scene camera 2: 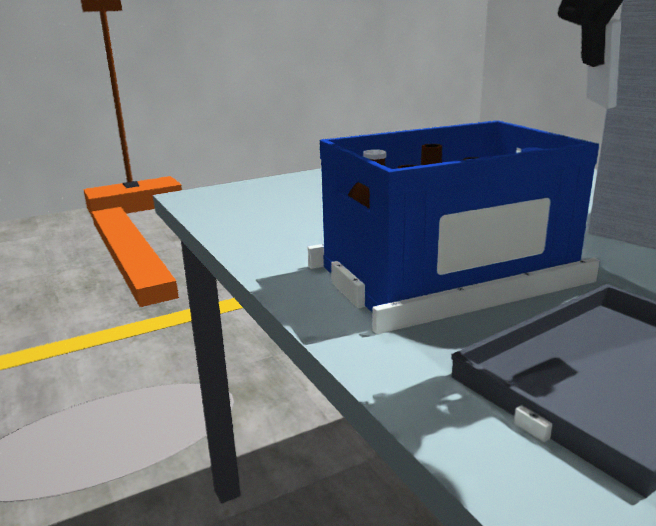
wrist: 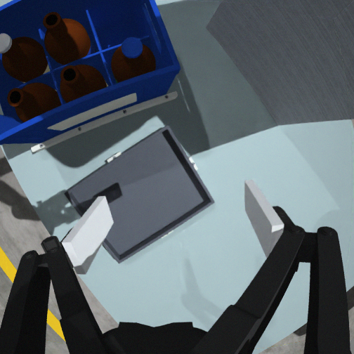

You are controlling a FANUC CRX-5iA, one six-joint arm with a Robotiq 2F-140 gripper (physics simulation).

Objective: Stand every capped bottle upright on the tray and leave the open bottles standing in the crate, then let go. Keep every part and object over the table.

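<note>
The blue crate stands on the table. In it are a white-capped bottle, a blue-capped bottle and several open brown bottles, such as one at the back and one at the front. The dark tray lies beside the crate; no bottle shows on its visible floor. My gripper is open and empty, high above the tray and table. In the scene view part of it shows at the top right. The crate's far left part is cut off in the wrist view.
White rails run along the crate's foot, and small white blocks sit at the tray's sides. A grey pedestal stands behind the tray. The table edge runs past crate and tray.
</note>
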